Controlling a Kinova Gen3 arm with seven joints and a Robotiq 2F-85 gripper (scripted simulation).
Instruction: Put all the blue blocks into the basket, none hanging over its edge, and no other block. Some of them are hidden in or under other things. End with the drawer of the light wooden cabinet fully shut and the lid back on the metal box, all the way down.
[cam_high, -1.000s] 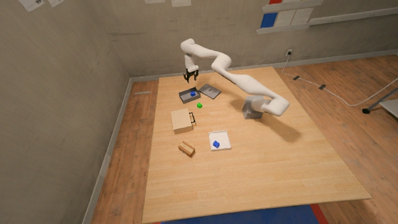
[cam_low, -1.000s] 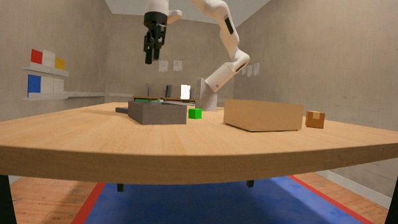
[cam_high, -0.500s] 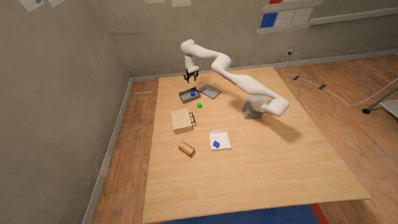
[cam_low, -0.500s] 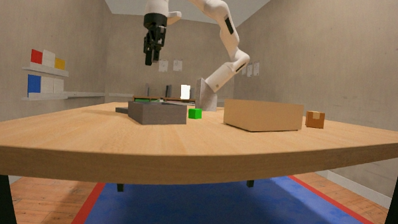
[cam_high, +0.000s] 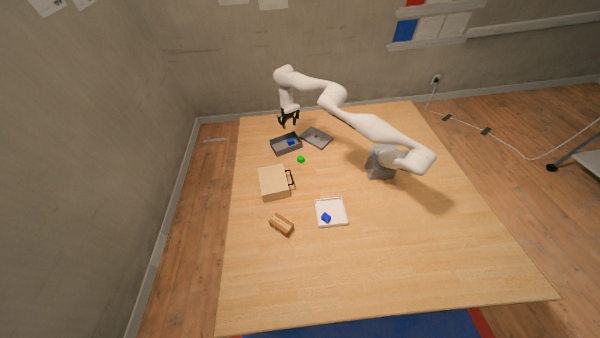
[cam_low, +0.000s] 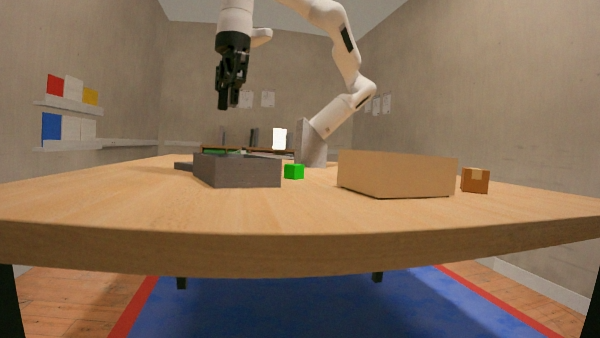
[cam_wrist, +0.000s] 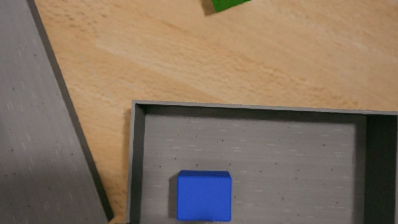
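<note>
My hand is 4 cm short of the metal box, 2 cm to the right of it and 13 cm above it. From my hand the other things lie so: grey lid 17 cm behind, 1 cm to the right, 14 cm below; green block 3 cm behind, 16 cm to the left, 14 cm below; drawer 13 cm ahead, 31 cm to the left, 12 cm below.
</note>
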